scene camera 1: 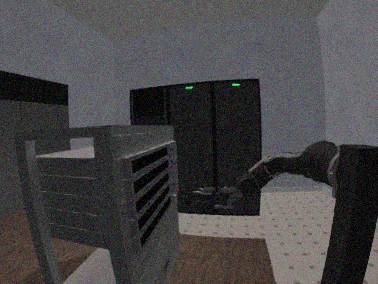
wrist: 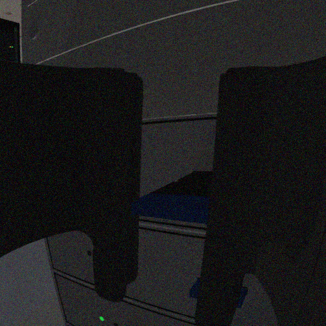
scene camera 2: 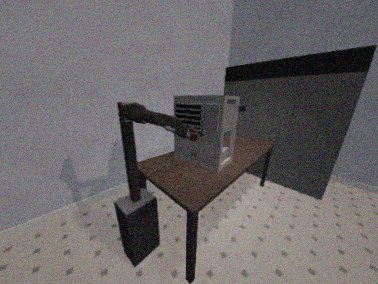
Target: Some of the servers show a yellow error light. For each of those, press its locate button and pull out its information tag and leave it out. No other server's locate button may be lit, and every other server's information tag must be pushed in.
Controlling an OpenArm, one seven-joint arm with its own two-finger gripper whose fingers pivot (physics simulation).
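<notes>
A grey rack (scene camera 1: 106,165) (scene camera 2: 202,152) holds several stacked servers (scene camera 1: 151,187) with dark grilles. In the wrist view, a blue information tag (wrist: 171,207) with a dark upper surface sticks out from the server fronts, between my fingers. My gripper (scene camera 1: 205,197) (scene camera 2: 195,134) (wrist: 178,195) is shut on this tag, close in front of the rack. A second blue tag (wrist: 194,291) shows lower down, partly behind the right finger. A small green light (wrist: 101,318) shows at the bottom of the wrist view. No yellow light can be made out; the fingers hide much of the panel.
The rack stands on a brown table (scene camera 1: 225,255) (scene camera 2: 192,187). The arm's post (scene camera 1: 352,215) (scene camera 2: 130,160) stands beside the table on a dark pedestal (scene camera 2: 138,230). Tall black cabinets (scene camera 1: 192,135) with green lights and a large grey cabinet (scene camera 2: 295,120) stand in the room.
</notes>
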